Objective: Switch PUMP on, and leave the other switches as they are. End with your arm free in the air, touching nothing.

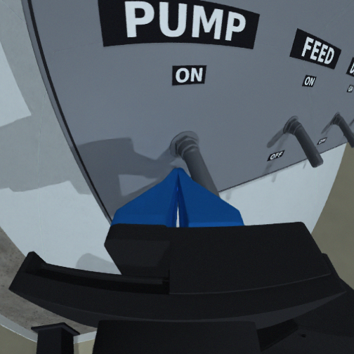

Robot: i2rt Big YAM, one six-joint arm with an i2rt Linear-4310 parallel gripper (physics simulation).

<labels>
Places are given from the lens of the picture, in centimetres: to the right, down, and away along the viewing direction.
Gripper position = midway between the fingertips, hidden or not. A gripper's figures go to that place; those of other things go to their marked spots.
gripper (177,174): 0, 0, 13
grey switch panel (131,92): -2, -4, 8
</labels>
